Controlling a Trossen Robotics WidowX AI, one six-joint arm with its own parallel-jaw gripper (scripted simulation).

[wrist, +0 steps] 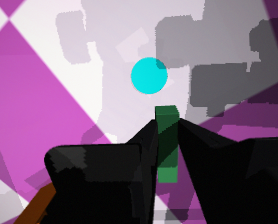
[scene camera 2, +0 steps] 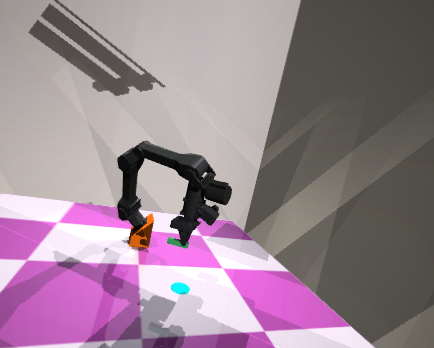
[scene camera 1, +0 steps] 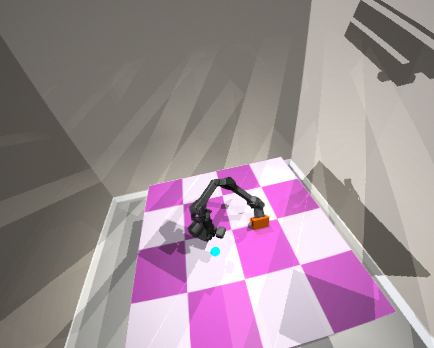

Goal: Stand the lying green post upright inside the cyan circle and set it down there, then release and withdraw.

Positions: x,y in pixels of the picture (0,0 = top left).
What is my gripper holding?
A green post.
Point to a green post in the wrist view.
167,117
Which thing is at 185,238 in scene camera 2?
My gripper.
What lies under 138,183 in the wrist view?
My gripper.
